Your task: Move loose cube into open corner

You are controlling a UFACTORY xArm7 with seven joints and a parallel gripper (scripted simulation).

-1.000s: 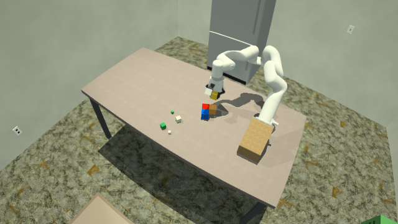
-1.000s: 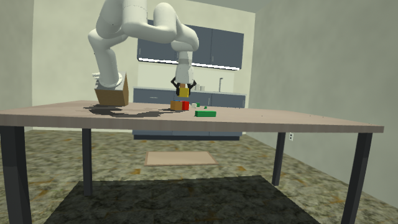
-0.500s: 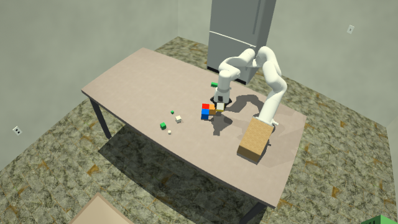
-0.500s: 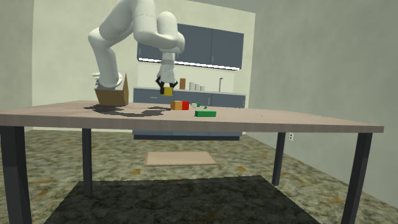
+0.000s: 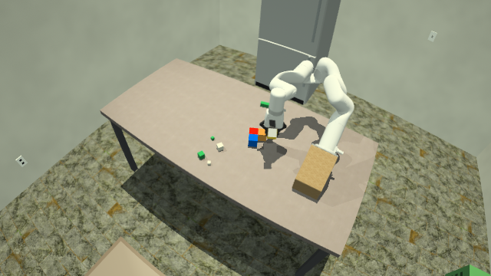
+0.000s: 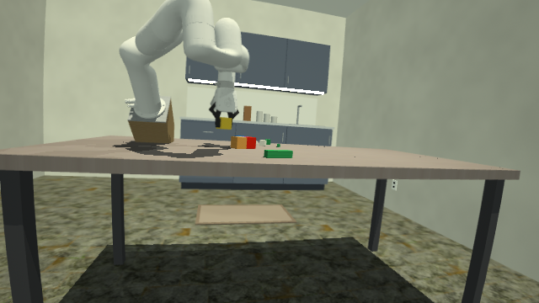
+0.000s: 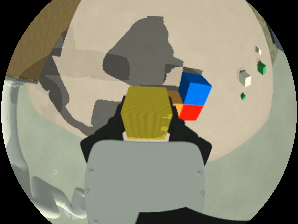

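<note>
Now: hand right at the yellow cube. From my hand the other things lie so: red cube: 11 cm ahead, 1 cm to the right, 8 cm below; blue cube: 9 cm ahead, 3 cm to the left, 8 cm below; orange cube: 7 cm ahead, 3 cm to the right, 8 cm below.
</note>
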